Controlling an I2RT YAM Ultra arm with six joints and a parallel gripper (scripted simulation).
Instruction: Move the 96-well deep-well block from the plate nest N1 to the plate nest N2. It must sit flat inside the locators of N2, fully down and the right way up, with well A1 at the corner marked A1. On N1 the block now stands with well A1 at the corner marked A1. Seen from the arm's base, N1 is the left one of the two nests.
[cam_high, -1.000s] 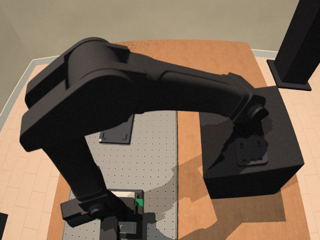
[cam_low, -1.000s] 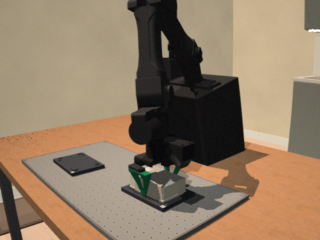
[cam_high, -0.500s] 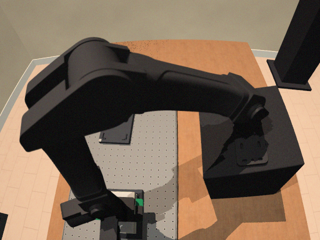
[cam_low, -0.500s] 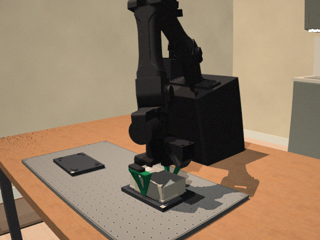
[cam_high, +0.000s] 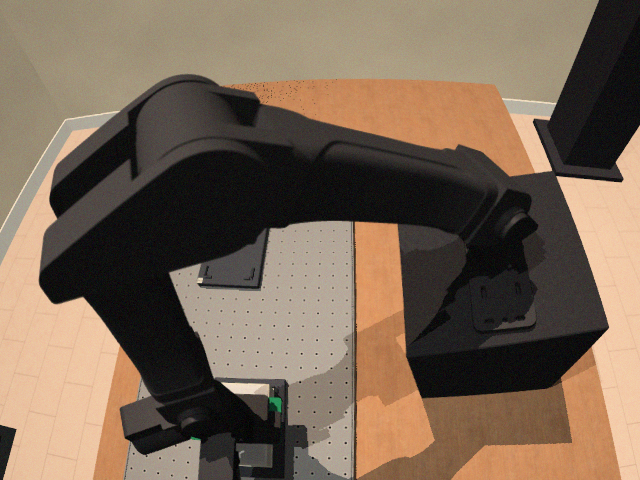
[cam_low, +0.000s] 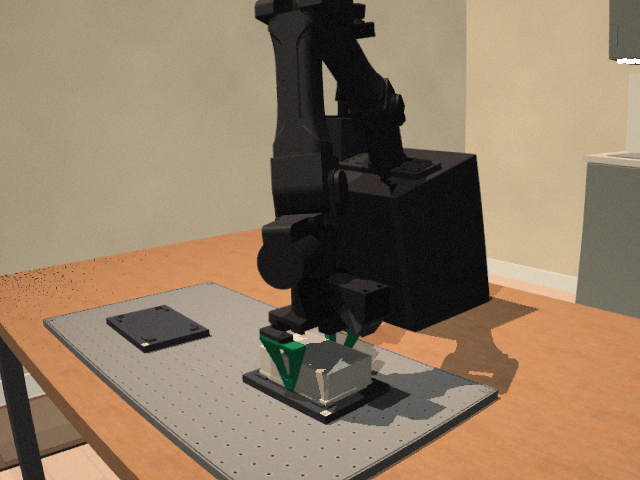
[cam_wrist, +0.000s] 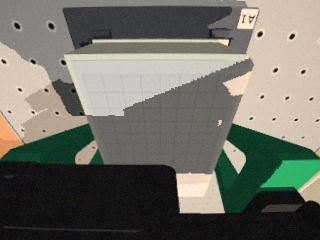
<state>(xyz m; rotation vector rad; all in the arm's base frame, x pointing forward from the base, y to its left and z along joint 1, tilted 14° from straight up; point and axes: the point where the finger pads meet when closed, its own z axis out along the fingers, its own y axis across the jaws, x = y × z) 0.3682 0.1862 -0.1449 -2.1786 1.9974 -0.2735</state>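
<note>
The 96-well deep-well block lies 10 mm above my hand. Round my hand: nest N1: 20 mm below; nest N2: 330 mm to the right, 80 mm ahead, 20 mm below.
</note>
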